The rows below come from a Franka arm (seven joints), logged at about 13 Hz.
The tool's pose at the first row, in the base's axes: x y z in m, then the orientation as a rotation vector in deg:
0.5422, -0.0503, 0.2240, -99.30, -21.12, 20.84
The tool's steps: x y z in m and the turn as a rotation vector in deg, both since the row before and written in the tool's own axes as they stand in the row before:
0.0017, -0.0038, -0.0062, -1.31, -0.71, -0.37
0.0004, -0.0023, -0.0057, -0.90, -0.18, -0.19
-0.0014, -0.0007, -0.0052, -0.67, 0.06, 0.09
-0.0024, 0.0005, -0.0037, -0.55, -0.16, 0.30
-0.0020, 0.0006, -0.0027, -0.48, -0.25, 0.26
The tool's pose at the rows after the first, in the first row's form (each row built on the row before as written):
0.5463, -0.0543, 0.2288, -100.40, -22.26, 21.03
0.5491, -0.0586, 0.2322, -101.21, -22.77, 20.93
0.5501, -0.0636, 0.2341, -101.89, -22.81, 20.84
0.5496, -0.0680, 0.2346, -102.48, -22.79, 21.12
0.5491, -0.0714, 0.2348, -102.98, -22.86, 21.46

